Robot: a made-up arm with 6 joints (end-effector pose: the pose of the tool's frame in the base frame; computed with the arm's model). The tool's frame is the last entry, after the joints.
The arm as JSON. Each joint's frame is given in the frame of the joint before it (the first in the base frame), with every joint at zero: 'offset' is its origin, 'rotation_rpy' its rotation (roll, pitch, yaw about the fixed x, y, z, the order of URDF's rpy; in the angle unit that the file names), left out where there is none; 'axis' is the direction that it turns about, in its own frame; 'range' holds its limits. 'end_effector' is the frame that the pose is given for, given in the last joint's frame.
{
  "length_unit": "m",
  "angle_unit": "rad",
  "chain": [
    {
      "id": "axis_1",
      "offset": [
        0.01,
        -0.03,
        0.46
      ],
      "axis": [
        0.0,
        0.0,
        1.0
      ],
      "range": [
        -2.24,
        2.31
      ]
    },
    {
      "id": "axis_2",
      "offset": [
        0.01,
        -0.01,
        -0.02
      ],
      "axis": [
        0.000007,
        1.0,
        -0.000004
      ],
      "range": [
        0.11,
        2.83
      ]
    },
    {
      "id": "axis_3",
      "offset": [
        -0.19,
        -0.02,
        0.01
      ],
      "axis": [
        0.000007,
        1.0,
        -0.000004
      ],
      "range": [
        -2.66,
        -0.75
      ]
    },
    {
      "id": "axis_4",
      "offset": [
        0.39,
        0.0,
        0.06
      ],
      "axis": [
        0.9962,
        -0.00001,
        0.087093
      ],
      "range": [
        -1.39,
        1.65
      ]
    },
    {
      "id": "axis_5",
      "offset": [
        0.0,
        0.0,
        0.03
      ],
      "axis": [
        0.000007,
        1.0,
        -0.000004
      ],
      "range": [
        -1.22,
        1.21
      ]
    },
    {
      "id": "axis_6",
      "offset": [
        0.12,
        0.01,
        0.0
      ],
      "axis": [
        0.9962,
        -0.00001,
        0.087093
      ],
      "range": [
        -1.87,
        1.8
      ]
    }
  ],
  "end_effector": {
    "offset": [
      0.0,
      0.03,
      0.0
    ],
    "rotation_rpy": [
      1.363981,
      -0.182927,
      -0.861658
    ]
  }
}
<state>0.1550 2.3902 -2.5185 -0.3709 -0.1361 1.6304</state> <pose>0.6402 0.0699 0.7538 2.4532 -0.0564 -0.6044</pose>
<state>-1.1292 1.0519 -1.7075 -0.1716 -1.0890 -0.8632</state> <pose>0.1067 -0.1885 1.0381 -1.0426 -2.3913 -0.1480</pose>
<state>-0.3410 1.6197 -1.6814 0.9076 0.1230 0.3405</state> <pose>0.5024 -0.2239 0.7700 2.3409 -0.5076 -1.1235</pose>
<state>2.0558 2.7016 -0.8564 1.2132 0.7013 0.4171</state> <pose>-0.0780 0.0810 0.0233 -0.5672 0.7324 -1.1883</pose>
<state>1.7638 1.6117 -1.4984 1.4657 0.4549 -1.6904</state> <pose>-0.1172 0.4692 0.6428 1.0662 0.6095 1.3701</pose>
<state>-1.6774 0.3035 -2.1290 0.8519 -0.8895 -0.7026</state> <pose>-0.0286 0.4230 0.9326 -0.4823 -2.9075 1.0828</pose>
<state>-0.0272 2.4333 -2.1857 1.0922 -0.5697 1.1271</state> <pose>0.6645 -0.1635 0.5729 -2.5577 0.3006 0.8276</pose>
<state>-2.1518 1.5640 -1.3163 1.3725 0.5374 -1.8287</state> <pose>-0.2323 -0.4617 0.5686 0.1977 -1.0877 -2.0674</pose>
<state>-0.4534 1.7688 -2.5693 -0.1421 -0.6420 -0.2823</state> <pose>0.2823 -0.1397 1.0815 0.5564 -2.2558 0.0966</pose>
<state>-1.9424 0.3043 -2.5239 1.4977 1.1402 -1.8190</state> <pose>0.2376 0.3746 0.7962 -1.4510 -1.0137 0.1434</pose>
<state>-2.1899 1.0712 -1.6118 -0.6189 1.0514 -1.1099</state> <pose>-0.2210 -0.2428 0.8092 -0.8648 0.3010 -2.5344</pose>
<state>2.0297 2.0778 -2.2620 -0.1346 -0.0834 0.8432</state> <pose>-0.2560 0.4934 0.8096 1.5941 1.3592 0.6880</pose>
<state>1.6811 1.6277 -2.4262 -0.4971 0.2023 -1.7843</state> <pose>0.0133 0.3270 1.0174 0.3606 -1.8912 1.0333</pose>
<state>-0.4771 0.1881 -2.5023 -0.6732 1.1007 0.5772</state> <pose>-0.4342 0.1448 0.8326 1.5574 -2.4158 -0.2642</pose>
